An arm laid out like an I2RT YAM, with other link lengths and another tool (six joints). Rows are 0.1 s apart.
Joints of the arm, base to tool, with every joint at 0 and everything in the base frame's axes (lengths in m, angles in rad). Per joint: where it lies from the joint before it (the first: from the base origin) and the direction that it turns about. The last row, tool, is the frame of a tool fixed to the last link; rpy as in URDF.
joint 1: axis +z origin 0 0 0.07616
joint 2: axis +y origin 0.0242 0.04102 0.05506
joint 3: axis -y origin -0.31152 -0.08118 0
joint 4: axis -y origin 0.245 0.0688 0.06
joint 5: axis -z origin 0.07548 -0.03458 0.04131
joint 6: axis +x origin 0.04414 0 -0.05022
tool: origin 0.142 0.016 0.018 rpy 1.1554 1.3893 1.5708
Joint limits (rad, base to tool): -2.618..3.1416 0..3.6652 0..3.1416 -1.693..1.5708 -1.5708..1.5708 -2.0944..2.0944
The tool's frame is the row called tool.
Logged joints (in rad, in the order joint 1, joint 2, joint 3, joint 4, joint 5, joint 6), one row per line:
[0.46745 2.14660 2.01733 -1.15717 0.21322 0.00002]
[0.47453 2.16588 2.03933 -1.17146 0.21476 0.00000]
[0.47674 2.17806 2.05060 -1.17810 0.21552 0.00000]
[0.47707 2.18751 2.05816 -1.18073 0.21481 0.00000]
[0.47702 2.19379 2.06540 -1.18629 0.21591 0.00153]
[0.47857 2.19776 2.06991 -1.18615 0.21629 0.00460]
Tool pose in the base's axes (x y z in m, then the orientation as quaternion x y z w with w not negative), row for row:
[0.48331 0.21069 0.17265 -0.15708 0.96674 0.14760 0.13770]
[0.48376 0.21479 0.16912 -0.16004 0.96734 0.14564 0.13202]
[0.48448 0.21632 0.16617 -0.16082 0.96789 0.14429 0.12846]
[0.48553 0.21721 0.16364 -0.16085 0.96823 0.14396 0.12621]
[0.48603 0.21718 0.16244 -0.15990 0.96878 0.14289 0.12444]
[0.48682 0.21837 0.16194 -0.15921 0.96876 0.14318 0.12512]
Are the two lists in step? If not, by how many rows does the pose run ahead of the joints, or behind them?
They are in step.
